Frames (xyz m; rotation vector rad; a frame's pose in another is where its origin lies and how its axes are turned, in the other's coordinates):
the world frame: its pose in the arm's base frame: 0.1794 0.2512 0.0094 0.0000 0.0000 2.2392
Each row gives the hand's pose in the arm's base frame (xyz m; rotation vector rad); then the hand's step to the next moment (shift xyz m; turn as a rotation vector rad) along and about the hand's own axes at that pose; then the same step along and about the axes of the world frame.
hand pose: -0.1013 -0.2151 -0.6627 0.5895 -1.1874 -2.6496
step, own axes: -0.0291 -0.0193 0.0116 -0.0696 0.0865 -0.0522
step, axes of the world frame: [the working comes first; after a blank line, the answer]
step, axes of the arm's base frame: 0.0214 0.0299 0.0008 0.0853 -0.0707 0.0527

0.0102 -0.0353 0.0008 -0.1084 -0.0231 0.0527
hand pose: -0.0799 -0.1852 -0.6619 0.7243 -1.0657 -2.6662
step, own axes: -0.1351 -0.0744 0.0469 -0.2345 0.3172 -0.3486
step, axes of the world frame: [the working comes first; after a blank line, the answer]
step, axes of the arm's base frame: 0.0943 0.1276 0.0285 0.3735 -0.3605 0.0875

0.0417 -0.1531 0.0285 -0.5144 -0.0697 0.0875
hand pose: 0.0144 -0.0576 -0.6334 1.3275 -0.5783 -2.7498
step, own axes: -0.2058 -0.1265 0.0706 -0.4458 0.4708 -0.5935
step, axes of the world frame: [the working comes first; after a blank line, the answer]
step, axes of the arm's base frame: 0.0931 0.1788 0.1507 0.6744 -0.5405 0.1600

0.0826 -0.1839 0.1507 -0.8422 -0.1943 0.1600
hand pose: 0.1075 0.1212 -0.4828 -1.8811 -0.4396 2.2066
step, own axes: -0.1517 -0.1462 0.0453 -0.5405 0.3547 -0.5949
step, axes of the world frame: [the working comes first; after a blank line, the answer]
step, axes of the arm's base frame: -0.0247 0.0799 0.1986 0.6874 -0.4647 0.2886

0.0780 -0.0301 0.1986 -0.7908 -0.2515 0.2886
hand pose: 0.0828 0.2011 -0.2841 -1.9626 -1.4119 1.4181
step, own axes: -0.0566 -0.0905 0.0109 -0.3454 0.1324 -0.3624
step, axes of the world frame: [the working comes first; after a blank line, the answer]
step, axes of the arm's base frame: -0.0567 -0.0104 0.0905 0.3753 -0.2592 0.2451

0.0269 0.0510 0.0905 -0.4360 -0.1339 0.2451
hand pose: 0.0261 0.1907 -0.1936 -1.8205 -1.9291 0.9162
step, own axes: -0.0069 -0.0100 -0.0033 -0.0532 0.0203 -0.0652
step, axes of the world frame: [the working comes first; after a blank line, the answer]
step, axes of the arm's base frame: -0.0046 -0.0057 0.0102 0.0637 -0.0378 0.0447

-0.0016 0.0072 0.0102 -0.0692 -0.0266 0.0447
